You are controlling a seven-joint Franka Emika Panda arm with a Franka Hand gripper.
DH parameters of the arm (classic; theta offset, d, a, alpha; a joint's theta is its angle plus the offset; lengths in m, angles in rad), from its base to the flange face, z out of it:
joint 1: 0 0.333 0 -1.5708
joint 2: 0 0 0 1.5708
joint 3: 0 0.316 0.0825 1.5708
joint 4: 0 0 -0.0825 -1.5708
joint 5: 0 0.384 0 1.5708
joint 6: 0 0 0.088 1.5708
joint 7: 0 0.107 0 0
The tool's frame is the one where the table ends.
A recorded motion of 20 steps. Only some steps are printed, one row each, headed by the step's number.
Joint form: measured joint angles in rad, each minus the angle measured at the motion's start. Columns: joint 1, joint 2, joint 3, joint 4, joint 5, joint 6, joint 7.
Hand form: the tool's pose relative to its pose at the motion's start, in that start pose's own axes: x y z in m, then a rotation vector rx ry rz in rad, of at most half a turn. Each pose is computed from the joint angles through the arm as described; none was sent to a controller.
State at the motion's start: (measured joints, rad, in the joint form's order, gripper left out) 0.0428 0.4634 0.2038 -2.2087 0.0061 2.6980 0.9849
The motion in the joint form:
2: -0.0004 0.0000 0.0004 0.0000 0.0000 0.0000 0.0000
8: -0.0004 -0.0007 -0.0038 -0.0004 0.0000 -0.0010 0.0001
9: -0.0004 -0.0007 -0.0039 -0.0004 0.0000 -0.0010 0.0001
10: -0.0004 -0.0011 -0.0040 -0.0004 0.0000 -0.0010 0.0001
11: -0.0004 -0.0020 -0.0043 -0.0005 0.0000 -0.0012 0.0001
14: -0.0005 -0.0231 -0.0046 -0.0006 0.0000 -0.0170 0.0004
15: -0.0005 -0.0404 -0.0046 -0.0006 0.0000 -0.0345 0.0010
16: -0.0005 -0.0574 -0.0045 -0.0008 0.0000 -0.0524 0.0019
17: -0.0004 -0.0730 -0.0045 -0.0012 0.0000 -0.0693 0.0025
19: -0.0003 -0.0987 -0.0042 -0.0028 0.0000 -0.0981 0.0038
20: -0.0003 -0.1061 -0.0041 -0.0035 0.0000 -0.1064 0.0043
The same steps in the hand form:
2: 0.0000 0.0000 0.0000 0.0001 -0.0001 0.0000
8: 0.0019 0.0014 -0.0002 -0.0016 0.0012 0.0038
9: 0.0019 0.0015 -0.0002 -0.0016 0.0013 0.0039
10: 0.0020 0.0014 -0.0004 -0.0014 0.0016 0.0039
11: 0.0022 0.0014 -0.0008 -0.0010 0.0022 0.0041
14: 0.0030 -0.0003 -0.0108 0.0009 0.0079 0.0028
15: 0.0031 -0.0013 -0.0186 -0.0012 0.0101 0.0018
16: 0.0031 -0.0020 -0.0261 -0.0040 0.0117 0.0011
17: 0.0028 -0.0025 -0.0329 -0.0072 0.0129 0.0003
19: 0.0020 -0.0029 -0.0437 -0.0140 0.0138 -0.0008
20: 0.0016 -0.0029 -0.0467 -0.0161 0.0139 -0.0009

